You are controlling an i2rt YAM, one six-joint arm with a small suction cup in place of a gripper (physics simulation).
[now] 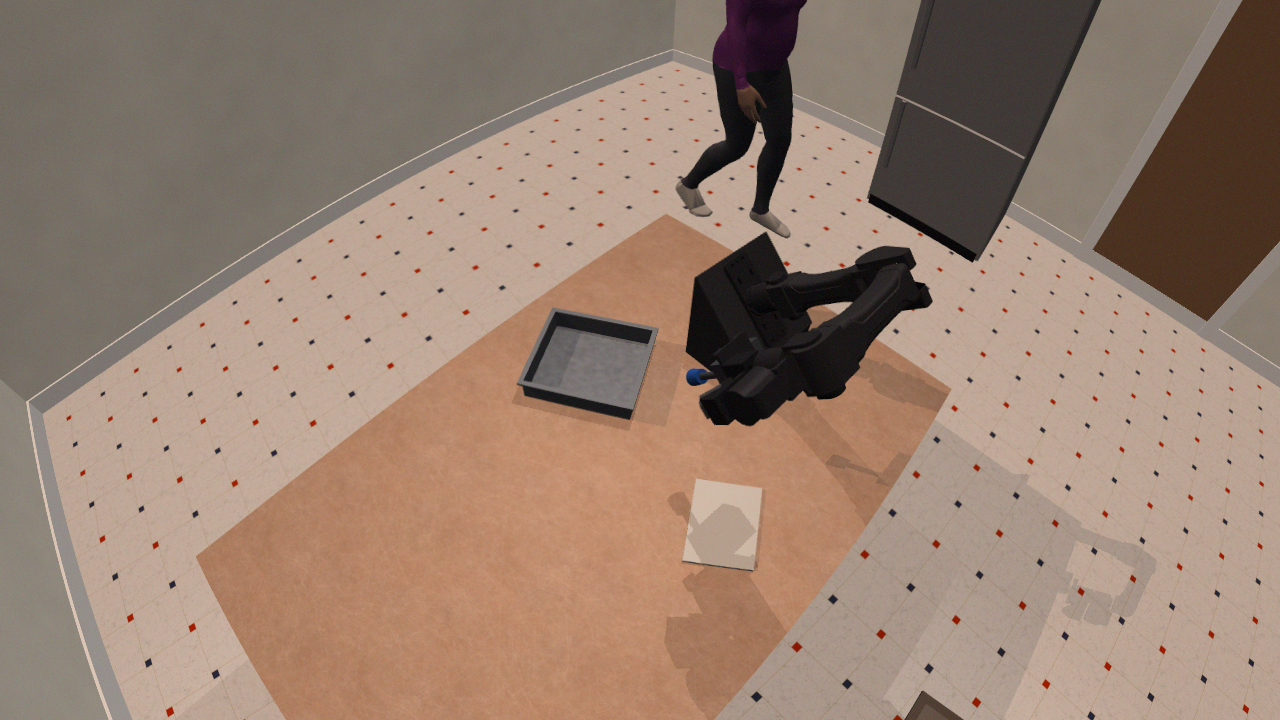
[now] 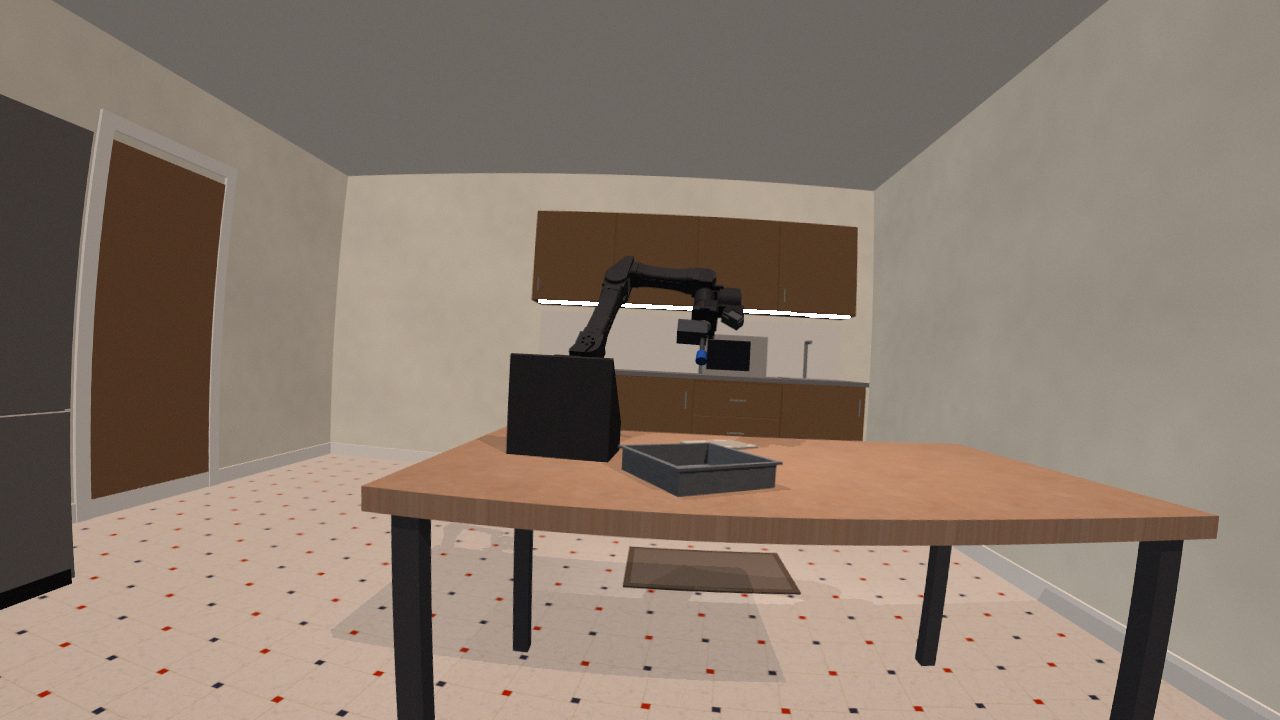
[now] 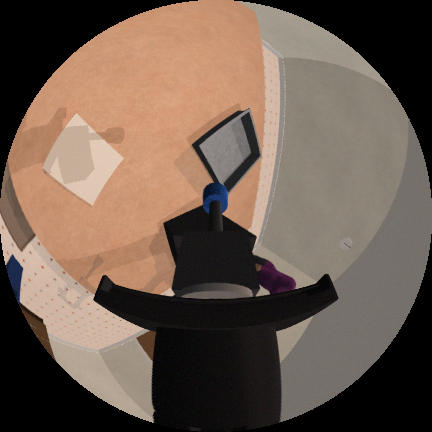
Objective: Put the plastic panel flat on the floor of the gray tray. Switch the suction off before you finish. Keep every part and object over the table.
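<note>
The plastic panel is a thin, cream-white rectangle lying flat on the table, apart from the tray, with the arm's shadow across it. The gray tray is a shallow, open box with dark inner walls and a bare gray floor; it stands upright on the table. My gripper, a small blue suction cup, hangs high above the table with nothing on it. It touches neither the panel nor the tray.
The wooden table carries the black arm base, which stands close beside the tray. A person stands beyond the table near the tall dark fridge. Kitchen cabinets are in the background.
</note>
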